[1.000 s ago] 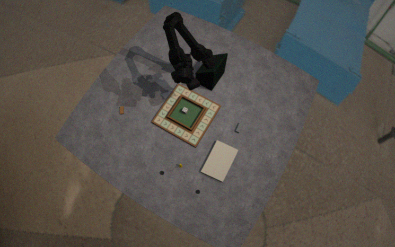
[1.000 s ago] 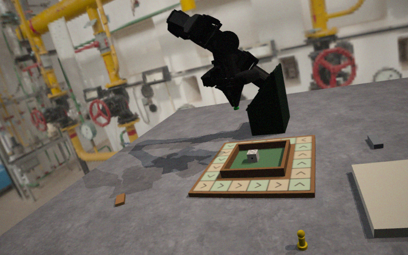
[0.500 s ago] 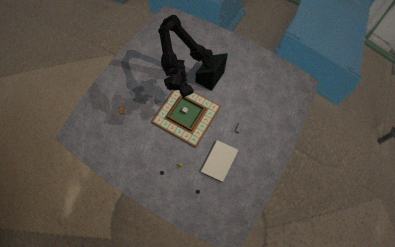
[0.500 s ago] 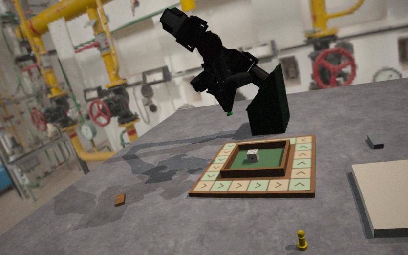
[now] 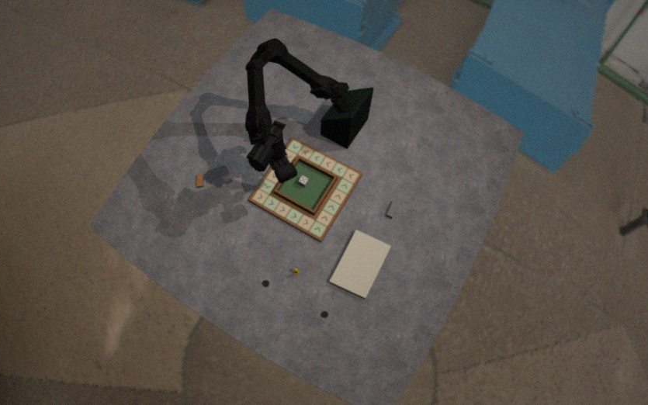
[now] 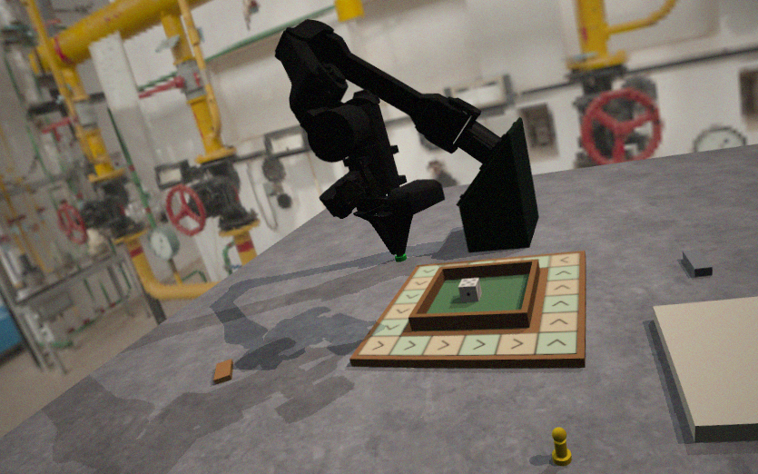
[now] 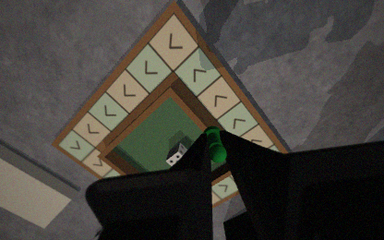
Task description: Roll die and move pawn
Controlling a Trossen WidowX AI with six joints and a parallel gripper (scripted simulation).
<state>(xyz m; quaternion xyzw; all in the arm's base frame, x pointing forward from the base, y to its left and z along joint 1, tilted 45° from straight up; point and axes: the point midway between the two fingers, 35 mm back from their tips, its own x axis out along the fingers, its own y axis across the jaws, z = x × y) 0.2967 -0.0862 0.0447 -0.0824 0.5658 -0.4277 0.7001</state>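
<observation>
My gripper tip is 80 mm to the right of the white die, 80 mm above it and 30 mm past it. The rest, counted from my gripper tip: orange block (250 mm to the right, 150 mm ahead, 100 mm below); green pawn (10 mm above); green dice tray (100 mm below, 90 mm to the left, 30 mm behind).
</observation>
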